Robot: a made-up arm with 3 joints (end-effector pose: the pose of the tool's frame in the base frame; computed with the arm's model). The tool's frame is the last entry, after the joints.
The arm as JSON. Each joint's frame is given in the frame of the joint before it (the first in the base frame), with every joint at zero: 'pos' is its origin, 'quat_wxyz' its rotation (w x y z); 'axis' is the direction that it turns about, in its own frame. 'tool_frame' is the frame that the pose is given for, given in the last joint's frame.
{
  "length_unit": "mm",
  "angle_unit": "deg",
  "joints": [
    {
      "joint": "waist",
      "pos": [
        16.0,
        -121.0,
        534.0
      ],
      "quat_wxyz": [
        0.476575,
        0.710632,
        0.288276,
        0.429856
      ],
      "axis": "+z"
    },
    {
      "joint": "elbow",
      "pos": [
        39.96,
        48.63,
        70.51
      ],
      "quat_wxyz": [
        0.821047,
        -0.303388,
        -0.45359,
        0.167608
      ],
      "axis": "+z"
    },
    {
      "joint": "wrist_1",
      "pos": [
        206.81,
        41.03,
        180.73
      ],
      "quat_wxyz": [
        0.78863,
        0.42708,
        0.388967,
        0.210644
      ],
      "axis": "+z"
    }
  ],
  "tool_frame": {
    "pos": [
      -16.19,
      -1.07,
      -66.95
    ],
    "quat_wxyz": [
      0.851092,
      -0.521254,
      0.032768,
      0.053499
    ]
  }
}
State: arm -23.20 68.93 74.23
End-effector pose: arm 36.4 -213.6 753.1 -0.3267 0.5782 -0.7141 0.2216
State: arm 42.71 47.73 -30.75
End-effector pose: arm -29.0 -387.1 564.7 0.0857 -0.6957 0.4894 0.5187
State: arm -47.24 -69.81 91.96
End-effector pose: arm 284.4 -235.2 554.5 0.4477 -0.4938 0.0981 0.7390
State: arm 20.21 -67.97 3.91
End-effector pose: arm 234.1 -319.7 523.2 0.7865 -0.1246 0.2879 0.5321
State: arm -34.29 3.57 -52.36
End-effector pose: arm 227.0 -187.9 749.2 0.0976 0.2638 0.6075 0.7429
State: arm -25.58 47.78 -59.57
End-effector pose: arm 88.2 -221.4 780.4 -0.1334 -0.0413 0.6957 0.7047
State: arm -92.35 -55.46 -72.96
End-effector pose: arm 333.5 -144.2 547.6 -0.0137 0.8814 -0.0568 0.4687
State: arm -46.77 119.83 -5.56
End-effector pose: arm -5.8 -224.3 702.9 0.1857 0.3962 -0.8992 0.0080
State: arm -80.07 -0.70 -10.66
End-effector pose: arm 289.3 -41.1 636.5 0.1573 0.3541 0.5926 0.7062
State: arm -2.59 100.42 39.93
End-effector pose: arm -52.5 -284.3 641.4 0.0846 0.6344 -0.7405 0.2050
